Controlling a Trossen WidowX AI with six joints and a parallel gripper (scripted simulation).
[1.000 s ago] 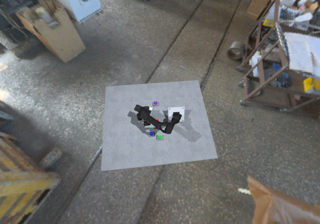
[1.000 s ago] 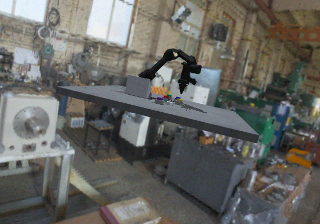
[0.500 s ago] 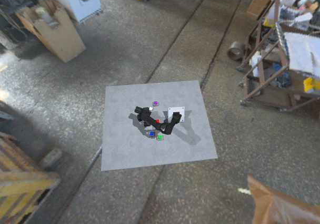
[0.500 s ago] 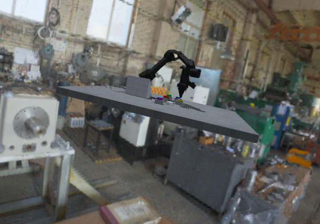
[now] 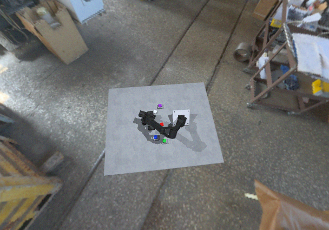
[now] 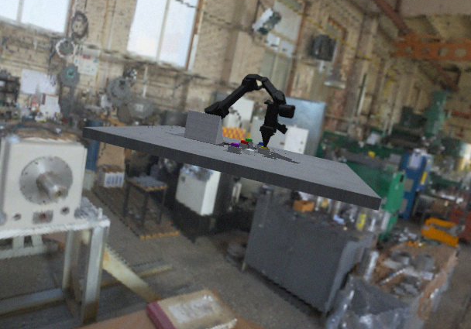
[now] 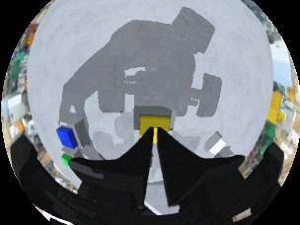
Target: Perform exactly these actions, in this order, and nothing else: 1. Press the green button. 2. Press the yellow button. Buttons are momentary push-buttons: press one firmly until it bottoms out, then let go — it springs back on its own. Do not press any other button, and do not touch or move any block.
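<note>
The yellow button lies 1 cm below my gripper tip. The rest, counted from my gripper tip: small white block 13 cm to the right, 4 cm behind, 2 cm below; blue button 14 cm to the left, 4 cm behind; red button 11 cm behind, 2 cm to the left.
</note>
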